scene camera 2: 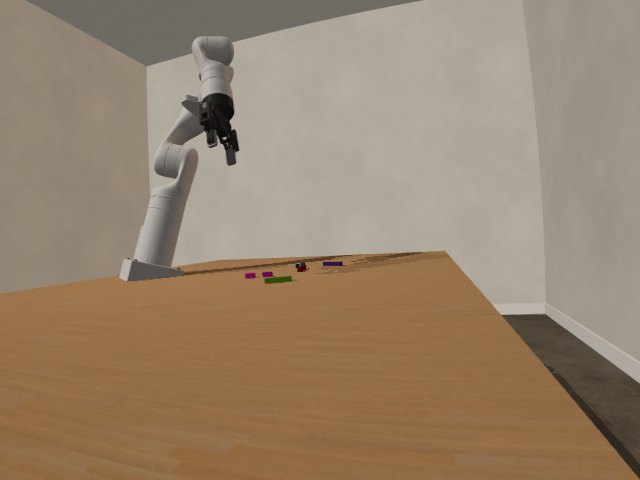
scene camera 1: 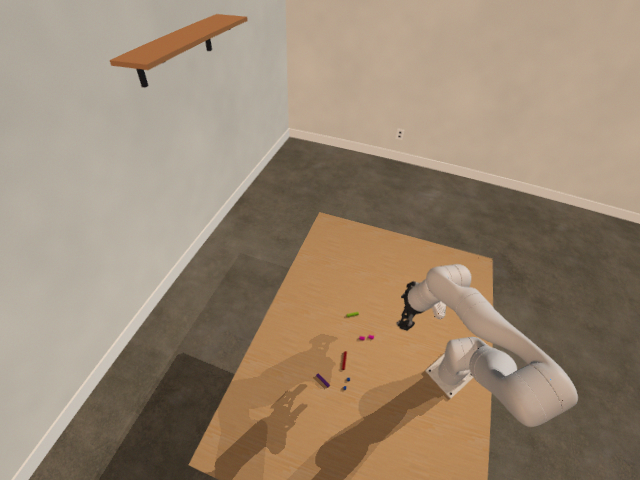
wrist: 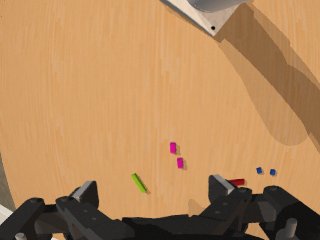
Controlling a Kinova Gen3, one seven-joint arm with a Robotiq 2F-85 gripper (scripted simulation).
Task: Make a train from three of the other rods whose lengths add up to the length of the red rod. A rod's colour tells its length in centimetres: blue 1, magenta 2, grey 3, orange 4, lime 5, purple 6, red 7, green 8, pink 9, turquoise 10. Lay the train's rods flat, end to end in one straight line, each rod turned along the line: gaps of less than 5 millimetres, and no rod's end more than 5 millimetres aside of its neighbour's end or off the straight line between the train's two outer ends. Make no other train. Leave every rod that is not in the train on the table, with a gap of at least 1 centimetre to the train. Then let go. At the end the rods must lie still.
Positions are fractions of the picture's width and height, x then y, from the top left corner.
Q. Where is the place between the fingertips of the gripper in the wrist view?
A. At 0.48, 0.80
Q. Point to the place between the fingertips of the gripper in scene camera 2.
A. At 0.35, 0.32
